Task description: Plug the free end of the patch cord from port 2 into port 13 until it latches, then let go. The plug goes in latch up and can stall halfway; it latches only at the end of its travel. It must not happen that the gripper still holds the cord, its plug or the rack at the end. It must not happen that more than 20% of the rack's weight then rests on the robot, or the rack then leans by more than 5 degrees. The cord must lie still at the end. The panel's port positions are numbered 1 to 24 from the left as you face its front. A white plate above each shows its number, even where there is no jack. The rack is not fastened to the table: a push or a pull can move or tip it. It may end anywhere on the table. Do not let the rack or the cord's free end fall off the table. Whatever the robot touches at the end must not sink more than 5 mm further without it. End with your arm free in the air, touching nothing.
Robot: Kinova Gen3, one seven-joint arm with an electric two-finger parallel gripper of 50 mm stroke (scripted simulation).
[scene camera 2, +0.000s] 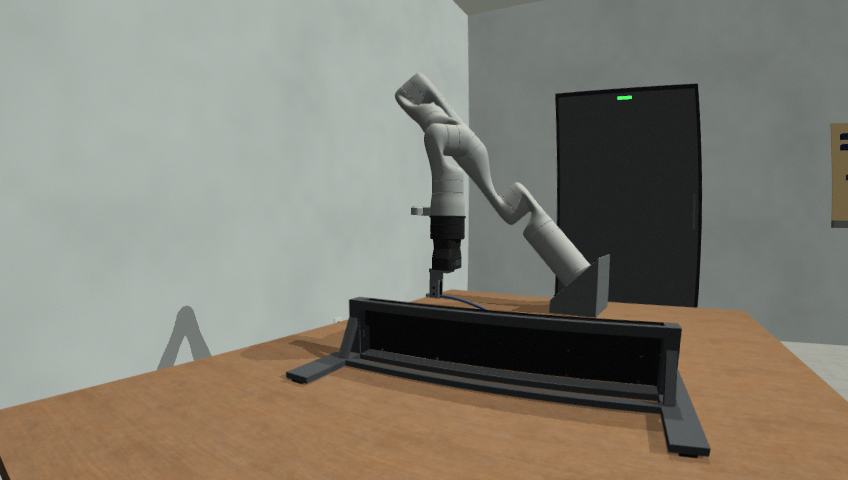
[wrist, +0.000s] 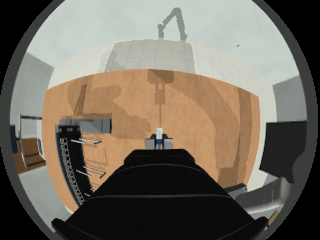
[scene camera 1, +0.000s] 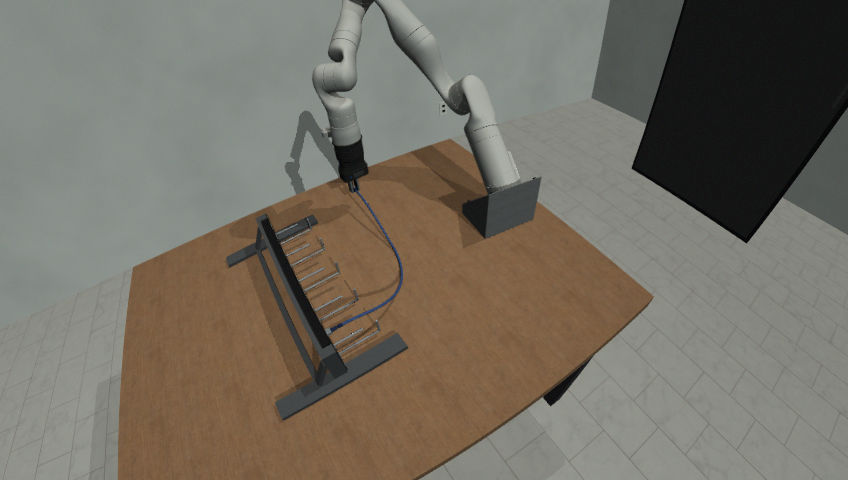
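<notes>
You'd spot my gripper at (scene camera 2: 436, 297), and in scene camera 1 the gripper's there too, (scene camera 1: 354, 189). The wrist view has my gripper (wrist: 159, 139) as well.
</notes>
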